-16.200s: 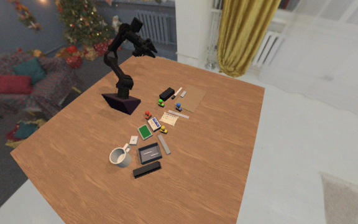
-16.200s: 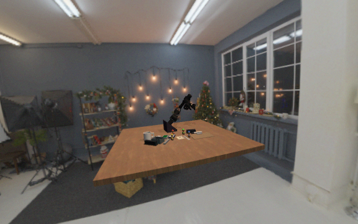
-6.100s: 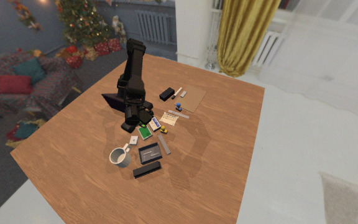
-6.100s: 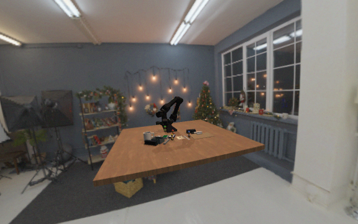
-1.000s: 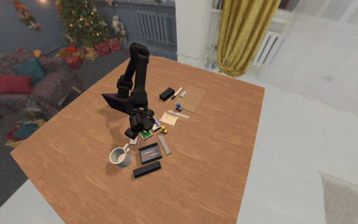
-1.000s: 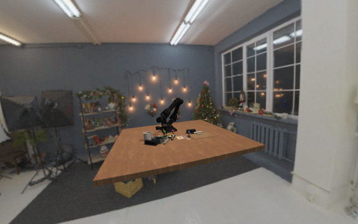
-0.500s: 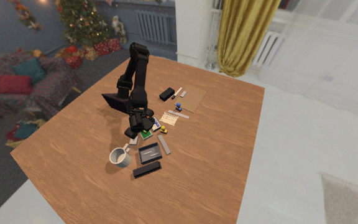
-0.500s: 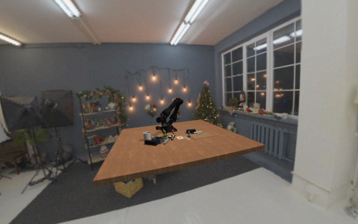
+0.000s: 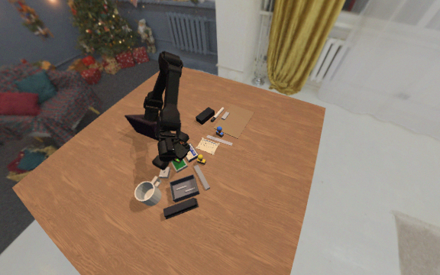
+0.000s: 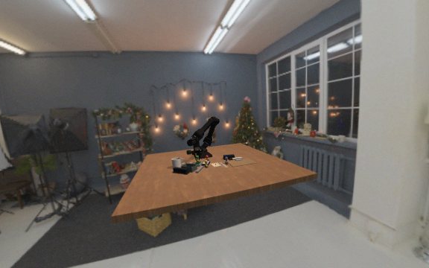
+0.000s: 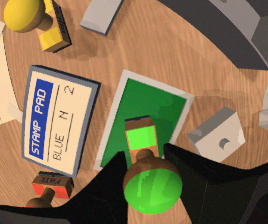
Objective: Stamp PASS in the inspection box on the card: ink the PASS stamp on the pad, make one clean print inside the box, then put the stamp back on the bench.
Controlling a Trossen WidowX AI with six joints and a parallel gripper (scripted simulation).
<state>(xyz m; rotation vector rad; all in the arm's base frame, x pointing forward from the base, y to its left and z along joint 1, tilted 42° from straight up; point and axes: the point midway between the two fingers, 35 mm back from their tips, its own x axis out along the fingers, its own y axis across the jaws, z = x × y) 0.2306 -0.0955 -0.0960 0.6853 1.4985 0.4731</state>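
Now: the green ink pad 40 mm below my gripper tip. The rest, counted from my gripper tip: red stamp 100 mm to the left, 30 mm behind, 20 mm below; then green-knobbed PASS stamp right at my gripper tip; then stamp pad box 70 mm to the left, 30 mm below, 30 mm ahead.
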